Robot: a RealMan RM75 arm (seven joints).
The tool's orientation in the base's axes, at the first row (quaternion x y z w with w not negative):
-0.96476, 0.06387, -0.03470, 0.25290
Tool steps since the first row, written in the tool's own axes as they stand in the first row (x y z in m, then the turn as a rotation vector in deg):
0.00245, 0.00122, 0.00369, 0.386, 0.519, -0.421
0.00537, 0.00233, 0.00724, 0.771, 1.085, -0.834
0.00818, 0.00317, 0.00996, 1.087, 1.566, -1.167
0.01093, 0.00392, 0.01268, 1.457, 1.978, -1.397
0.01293, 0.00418, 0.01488, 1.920, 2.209, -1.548
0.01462, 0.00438, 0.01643, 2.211, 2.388, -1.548
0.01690, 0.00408, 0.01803, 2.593, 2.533, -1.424
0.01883, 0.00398, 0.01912, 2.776, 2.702, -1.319
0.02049, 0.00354, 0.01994, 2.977, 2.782, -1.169
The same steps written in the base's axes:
0.00266, 0.00039, -0.00372, 0.285, -0.706, 0.124
0.00579, 0.00073, -0.00726, 0.565, -1.449, 0.218
0.00875, 0.00093, -0.00994, 0.794, -2.070, 0.281
0.01166, 0.00121, -0.01258, 1.094, -2.589, 0.291
0.01383, 0.00176, -0.01455, 1.513, -2.927, 0.325
0.01563, 0.00210, -0.01594, 1.782, -3.123, 0.247
0.01808, 0.00281, -0.01710, 2.157, -3.242, 0.081
0.02011, 0.00316, -0.01794, 2.330, -3.363, -0.087
0.02188, 0.00370, -0.01837, 2.535, -3.388, -0.250

